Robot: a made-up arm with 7 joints. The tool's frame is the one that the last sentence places.
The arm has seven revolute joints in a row. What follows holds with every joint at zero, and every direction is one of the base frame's. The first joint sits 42 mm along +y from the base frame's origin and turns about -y. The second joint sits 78 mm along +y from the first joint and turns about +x. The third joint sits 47 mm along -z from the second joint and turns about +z. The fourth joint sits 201 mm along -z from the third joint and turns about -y. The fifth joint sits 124 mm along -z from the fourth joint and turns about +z. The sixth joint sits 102 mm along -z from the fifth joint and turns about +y. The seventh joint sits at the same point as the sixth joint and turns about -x. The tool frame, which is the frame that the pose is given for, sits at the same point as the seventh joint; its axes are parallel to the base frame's.
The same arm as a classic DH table. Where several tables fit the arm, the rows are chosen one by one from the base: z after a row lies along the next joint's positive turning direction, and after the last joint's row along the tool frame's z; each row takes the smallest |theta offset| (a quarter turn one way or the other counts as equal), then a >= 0, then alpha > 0; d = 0 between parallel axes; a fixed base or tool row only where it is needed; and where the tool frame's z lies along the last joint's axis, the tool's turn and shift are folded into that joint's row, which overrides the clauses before.
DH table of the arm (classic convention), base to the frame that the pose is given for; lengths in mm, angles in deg. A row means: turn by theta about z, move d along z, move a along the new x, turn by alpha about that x. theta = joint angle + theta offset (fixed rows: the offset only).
base (fixed): theta_offset 0; d 0; a 0; alpha 90
joint 1: theta_offset 90; d -120; a 0; alpha 90
joint 2: theta_offset 90; d 0; a 0; alpha 90
joint 3: theta_offset 90; d -248; a 0; alpha 90
joint 4: theta_offset 0; d 0; a 0; alpha -90
joint 5: theta_offset 0; d -226; a 0; alpha -90
joint 6: theta_offset -90; d 0; a 0; alpha 90
joint 7: theta_offset 90; d 0; a 0; alpha 90
tool (fixed): theta_offset -90; d 0; a 0; alpha 0

